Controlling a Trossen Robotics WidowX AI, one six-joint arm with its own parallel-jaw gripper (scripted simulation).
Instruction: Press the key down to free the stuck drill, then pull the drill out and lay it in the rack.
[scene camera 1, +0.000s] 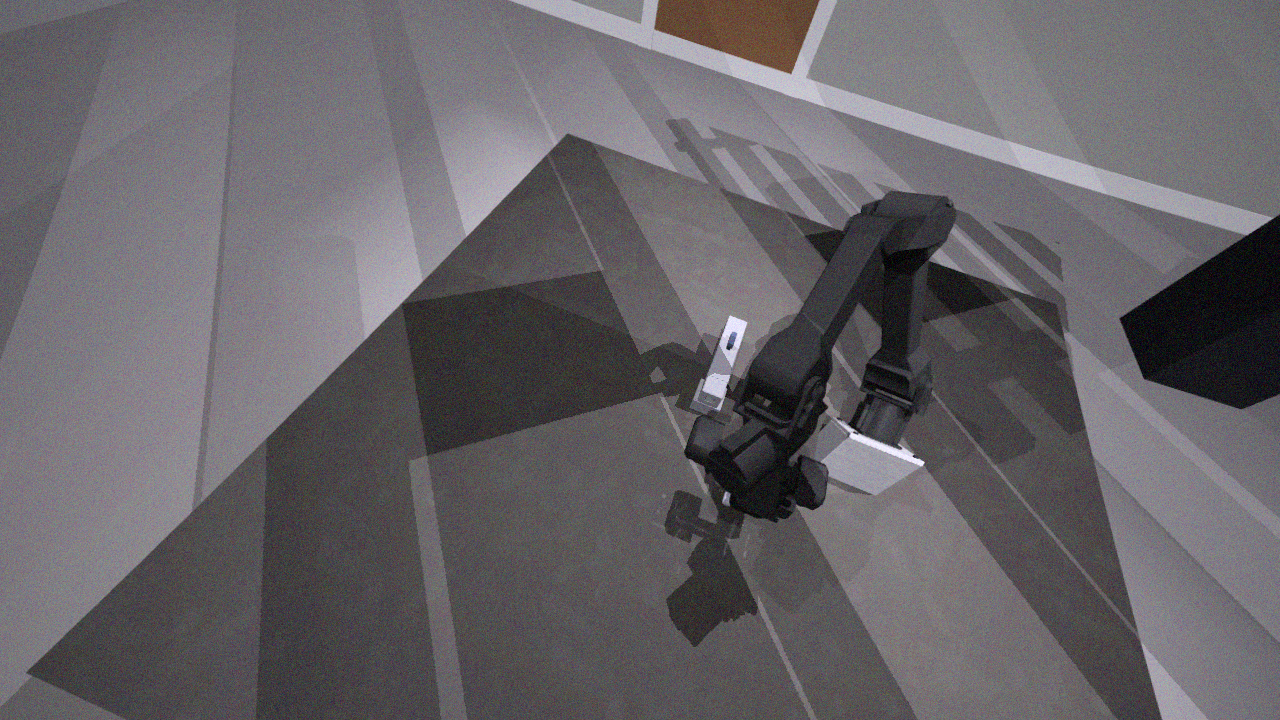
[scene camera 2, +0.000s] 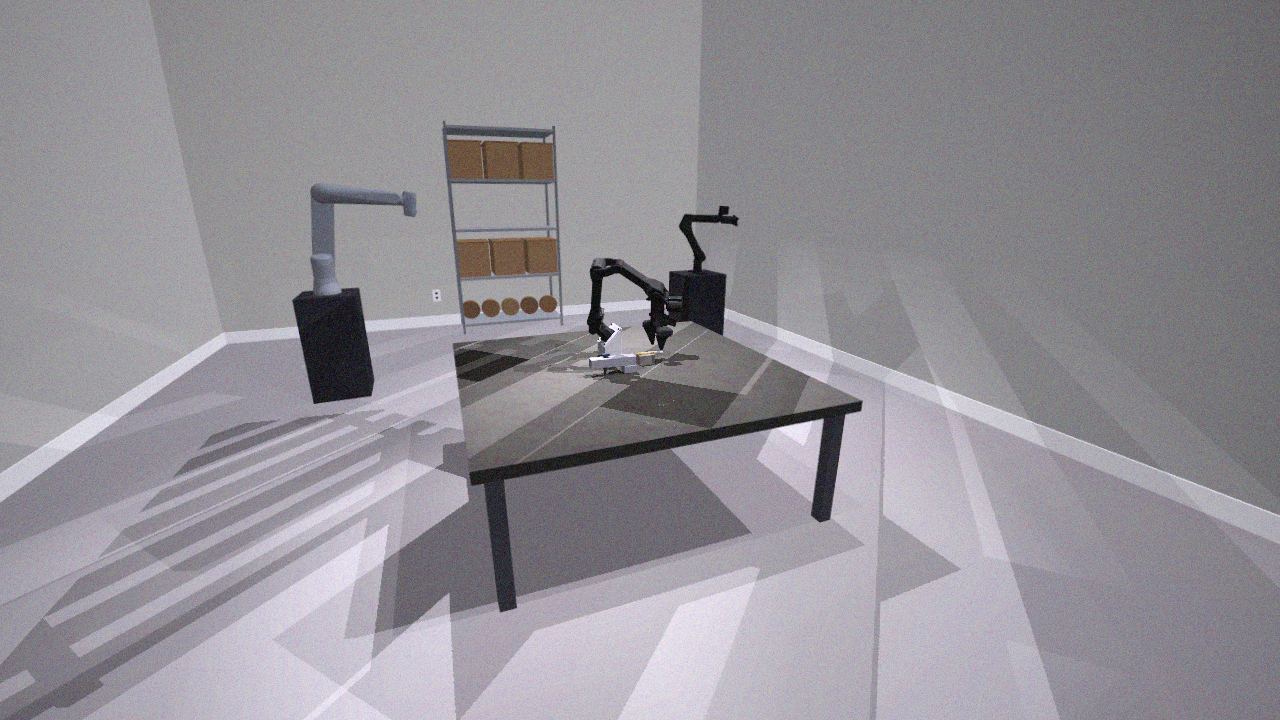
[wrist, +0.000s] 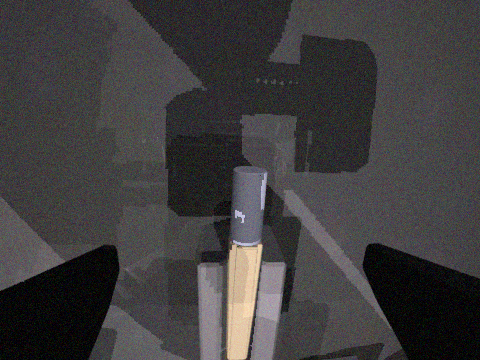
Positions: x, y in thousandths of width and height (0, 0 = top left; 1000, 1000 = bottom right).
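Labels:
My gripper is there in scene camera 1 (575, 672). I see the gripper in scene camera 2 (513, 483) as well, and it is also visible to me in the wrist view (514, 721).

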